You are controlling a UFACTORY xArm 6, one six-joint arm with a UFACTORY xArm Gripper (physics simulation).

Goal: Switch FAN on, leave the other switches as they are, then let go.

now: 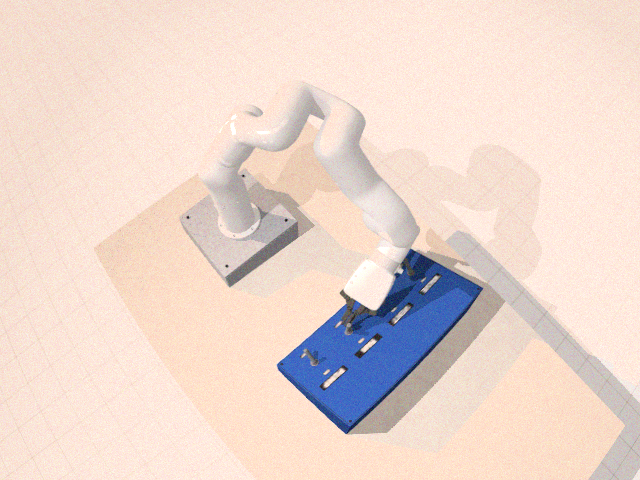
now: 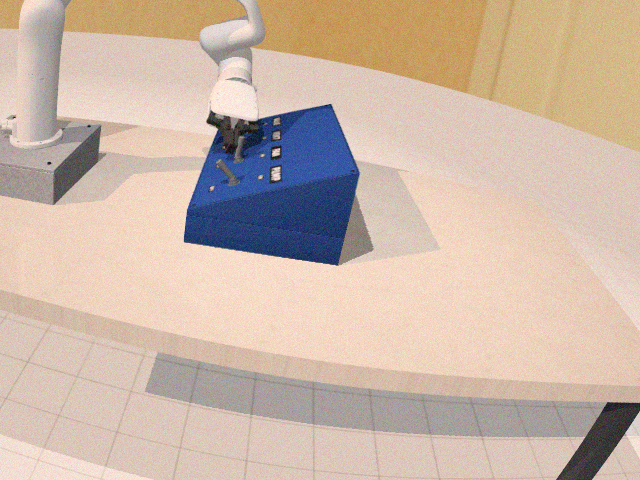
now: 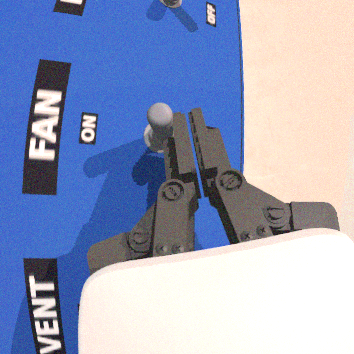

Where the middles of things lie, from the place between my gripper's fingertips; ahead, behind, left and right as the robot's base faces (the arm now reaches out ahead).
The fan lever (image 3: 159, 115) lies 20 mm ahead of my hand. Round my hand: blue switch panel (image 2: 296, 178) (90 mm ahead, 50 mm to the left, 30 mm below).
